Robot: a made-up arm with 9 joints.
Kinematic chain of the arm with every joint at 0, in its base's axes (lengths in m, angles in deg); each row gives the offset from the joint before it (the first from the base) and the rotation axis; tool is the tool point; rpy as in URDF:
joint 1: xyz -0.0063 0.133 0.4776 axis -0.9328 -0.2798 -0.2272
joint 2: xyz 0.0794 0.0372 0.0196 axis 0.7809 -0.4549 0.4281
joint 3: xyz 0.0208 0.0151 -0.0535 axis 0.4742 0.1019 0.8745
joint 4: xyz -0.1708 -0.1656 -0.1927 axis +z
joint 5: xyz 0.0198 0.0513 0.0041 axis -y
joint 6: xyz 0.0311 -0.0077 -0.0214 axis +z
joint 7: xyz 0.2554 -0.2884 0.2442 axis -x
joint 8: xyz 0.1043 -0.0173 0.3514 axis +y
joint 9: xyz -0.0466 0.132 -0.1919 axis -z
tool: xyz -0.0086 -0.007 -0.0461 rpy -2.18 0.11 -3
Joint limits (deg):
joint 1: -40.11..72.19
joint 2: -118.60..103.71
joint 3: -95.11..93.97
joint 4: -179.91..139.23
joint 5: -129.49..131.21
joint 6: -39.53..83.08
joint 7: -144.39..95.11
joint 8: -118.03..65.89
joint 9: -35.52..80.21
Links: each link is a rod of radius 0.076 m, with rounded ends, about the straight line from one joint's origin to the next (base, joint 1, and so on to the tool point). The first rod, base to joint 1, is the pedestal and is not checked.
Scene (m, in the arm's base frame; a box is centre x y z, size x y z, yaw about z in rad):
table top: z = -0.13
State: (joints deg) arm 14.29 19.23 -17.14 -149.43 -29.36 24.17 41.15 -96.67 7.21
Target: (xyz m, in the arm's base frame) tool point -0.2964 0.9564 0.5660
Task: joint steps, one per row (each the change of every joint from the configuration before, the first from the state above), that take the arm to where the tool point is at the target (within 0.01 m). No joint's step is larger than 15 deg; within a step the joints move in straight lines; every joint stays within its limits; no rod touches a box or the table.
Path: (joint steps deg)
1: -2.97 -4.70 -11.45 -7.62 8.56 -7.73 -7.89 -3.40 -0.23
2: -2.97 -4.71 -11.46 -7.62 8.55 -7.73 -7.89 -3.40 -0.22
3: -2.97 -4.70 -11.45 -7.62 8.56 -7.73 -7.88 -3.40 -0.23
4: -2.98 -4.71 -11.45 -7.62 8.55 -7.72 -7.89 -3.39 -0.22

